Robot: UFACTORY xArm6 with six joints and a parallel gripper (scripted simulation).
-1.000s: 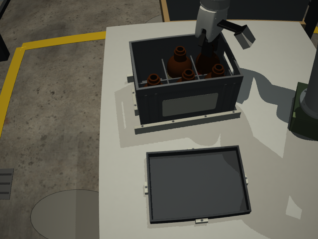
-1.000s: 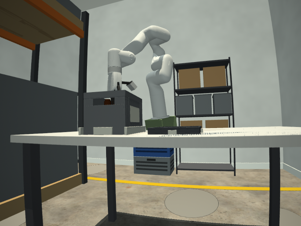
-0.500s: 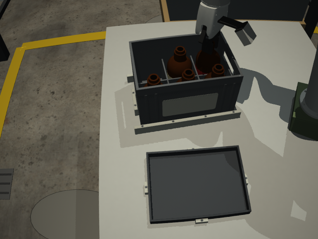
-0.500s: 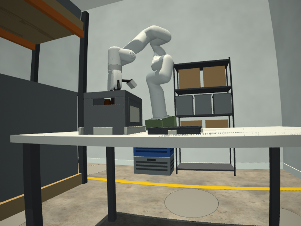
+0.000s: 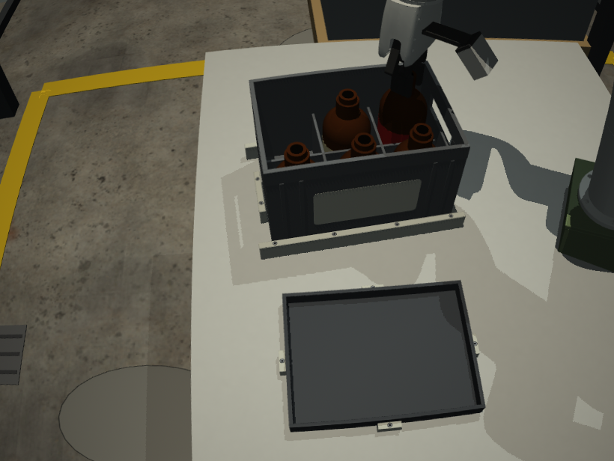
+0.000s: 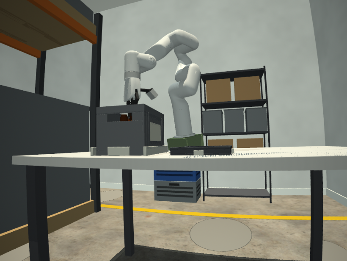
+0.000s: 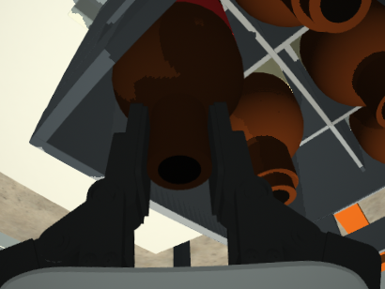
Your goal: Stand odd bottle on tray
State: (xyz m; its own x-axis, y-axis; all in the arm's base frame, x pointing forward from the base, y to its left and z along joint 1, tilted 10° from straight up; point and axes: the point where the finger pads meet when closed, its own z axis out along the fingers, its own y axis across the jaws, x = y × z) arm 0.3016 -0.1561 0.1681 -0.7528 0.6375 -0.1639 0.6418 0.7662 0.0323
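Right now my hand is 7 cm above the glass bottle. The rest, counted from my hand: dark tray: 8 cm ahead, 34 cm to the left, 17 cm below; then dark crate: 8 cm ahead, 5 cm to the left, 10 cm below.
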